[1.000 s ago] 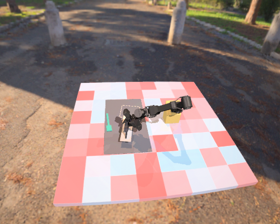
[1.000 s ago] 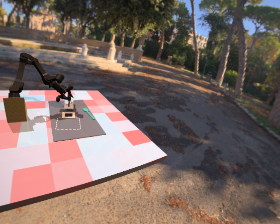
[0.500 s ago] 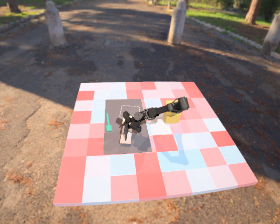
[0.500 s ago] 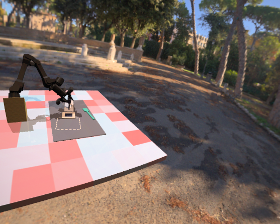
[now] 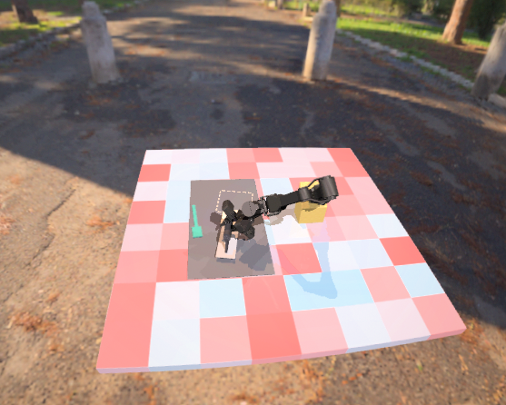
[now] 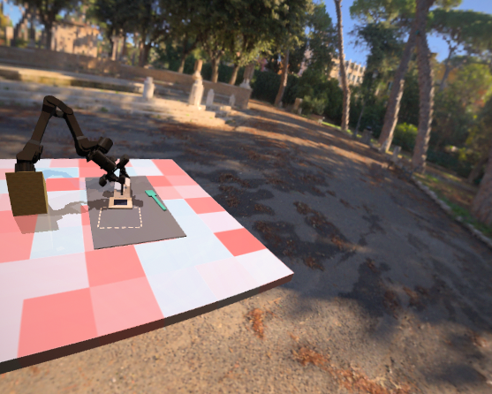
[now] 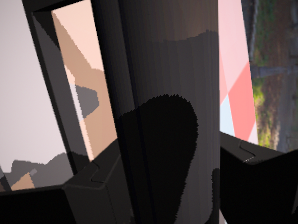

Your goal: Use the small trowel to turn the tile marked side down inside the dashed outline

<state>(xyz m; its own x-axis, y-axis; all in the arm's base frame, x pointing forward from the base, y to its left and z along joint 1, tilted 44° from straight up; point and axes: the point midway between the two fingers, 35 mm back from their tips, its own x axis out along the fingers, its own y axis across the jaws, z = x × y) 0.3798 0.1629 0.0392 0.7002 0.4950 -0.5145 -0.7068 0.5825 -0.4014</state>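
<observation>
My gripper tip is 13 cm to the left of the tan tile, 5 cm above it and 4 cm past it. From my gripper tip the other things lie so: small trowel (2 cm behind, 1 cm below); then grey mat (11 cm to the right, 8 cm below, 1 cm behind); then green trowel-shaped tool (12 cm ahead, 9 cm to the right, 5 cm below).
</observation>
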